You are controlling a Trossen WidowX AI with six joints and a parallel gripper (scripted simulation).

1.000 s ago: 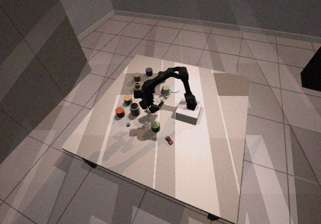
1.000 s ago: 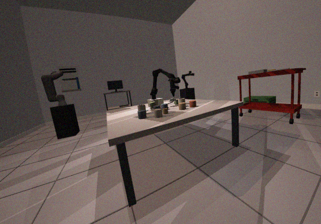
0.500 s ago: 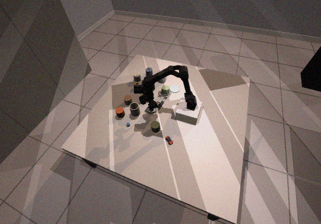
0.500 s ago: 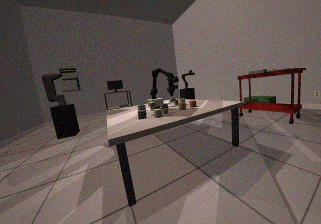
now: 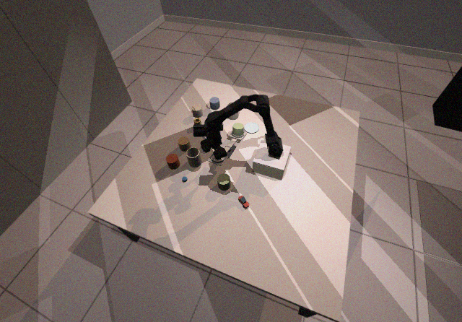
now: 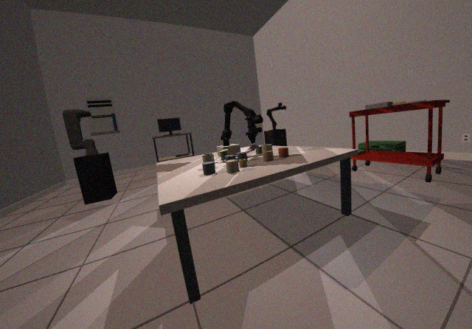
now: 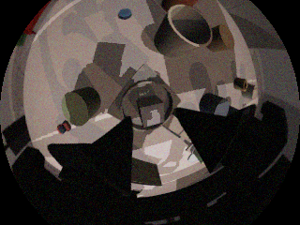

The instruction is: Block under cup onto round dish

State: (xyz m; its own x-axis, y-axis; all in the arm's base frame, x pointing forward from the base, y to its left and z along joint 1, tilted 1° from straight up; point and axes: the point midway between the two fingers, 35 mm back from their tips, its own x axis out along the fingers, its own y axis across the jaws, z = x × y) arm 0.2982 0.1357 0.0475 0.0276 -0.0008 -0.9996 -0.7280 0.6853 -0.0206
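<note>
Now: gripper tip 7 cm past the pale round dish, 36 cm to the left of it and 11 cm above it. Also, from my gripper tip: balance: 1 cm behind, 12 cm to the right, 7 cm below; small blue disc: 13 cm ahead, 17 cm to the left, 10 cm below; orange cylinder: 24 cm ahead, 9 cm to the left, 7 cm below.
</note>
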